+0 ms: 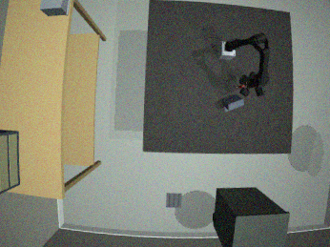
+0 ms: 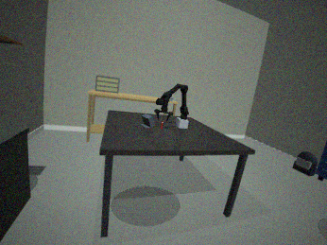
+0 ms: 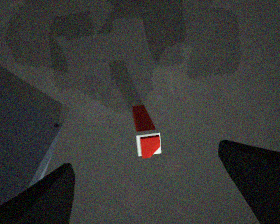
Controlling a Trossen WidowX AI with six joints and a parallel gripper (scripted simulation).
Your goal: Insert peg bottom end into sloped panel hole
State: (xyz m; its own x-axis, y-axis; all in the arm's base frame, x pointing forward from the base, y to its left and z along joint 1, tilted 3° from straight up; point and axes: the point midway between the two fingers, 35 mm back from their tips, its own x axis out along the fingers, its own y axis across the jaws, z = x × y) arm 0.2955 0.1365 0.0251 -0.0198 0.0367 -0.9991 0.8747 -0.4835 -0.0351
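The red peg lies 40 mm below my gripper tip. From my gripper tip the other things lie so: sloped panel 130 mm ahead, 80 mm to the right, 30 mm below.
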